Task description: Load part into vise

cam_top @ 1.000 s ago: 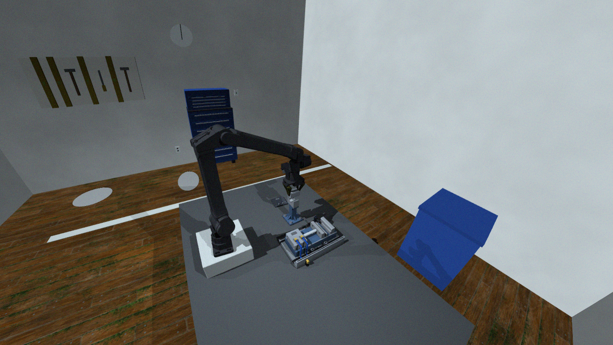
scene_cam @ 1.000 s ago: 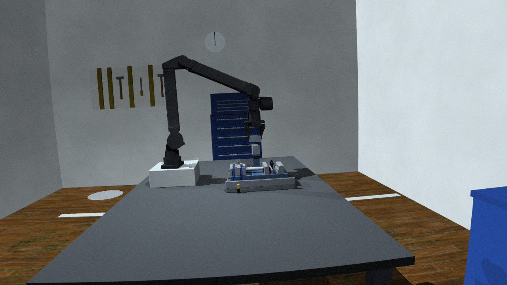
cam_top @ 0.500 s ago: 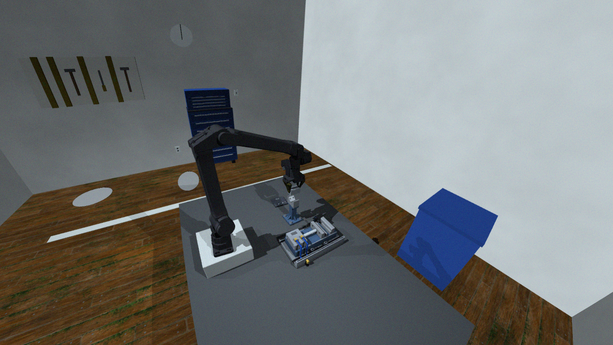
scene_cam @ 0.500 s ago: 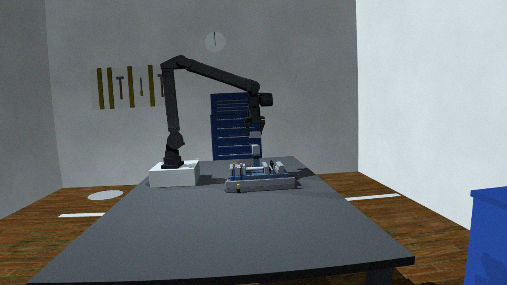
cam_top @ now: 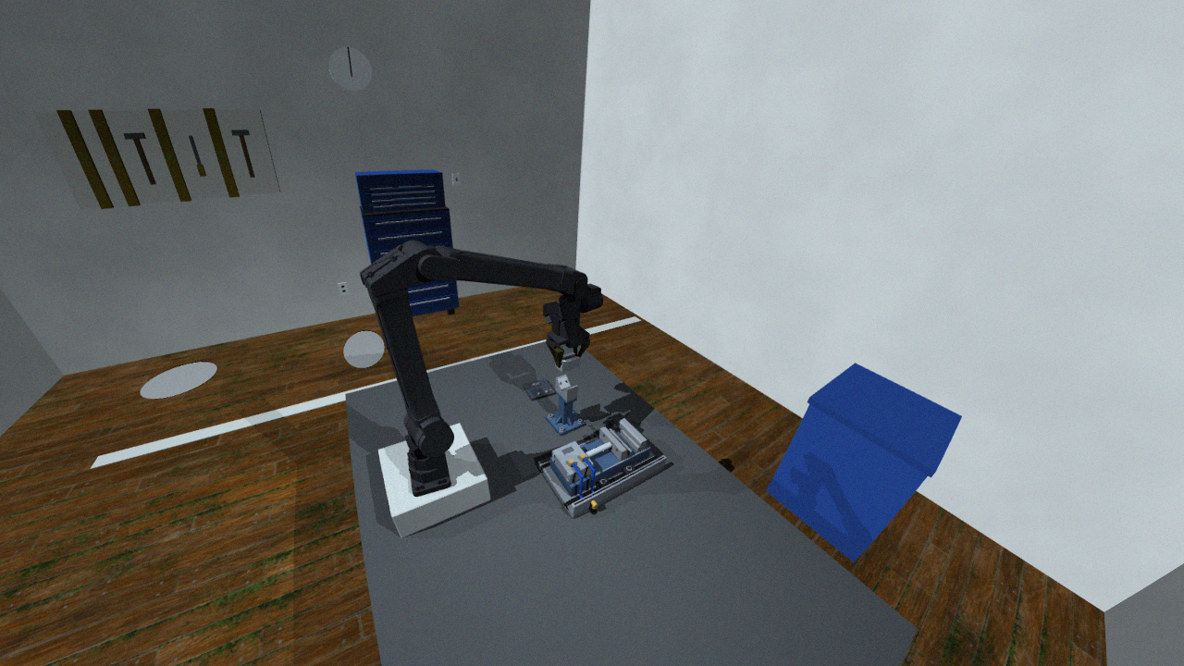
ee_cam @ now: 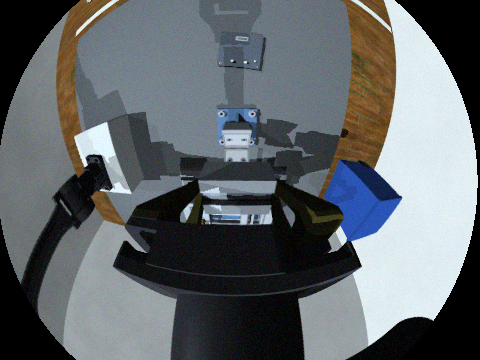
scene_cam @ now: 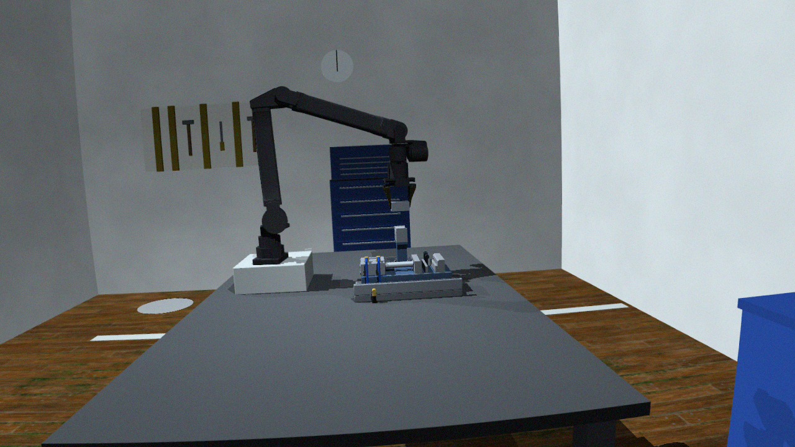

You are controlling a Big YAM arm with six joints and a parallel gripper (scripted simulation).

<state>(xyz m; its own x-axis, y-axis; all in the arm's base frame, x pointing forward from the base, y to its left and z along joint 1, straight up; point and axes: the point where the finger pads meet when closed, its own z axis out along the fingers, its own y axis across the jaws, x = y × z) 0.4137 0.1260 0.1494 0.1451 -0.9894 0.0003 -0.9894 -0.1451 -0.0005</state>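
The part is right at my hand. Also, from my hand: air cylinder (8 cm behind, 22 cm to the right, 16 cm below); then vise (2 cm ahead, 21 cm to the right, 19 cm below).
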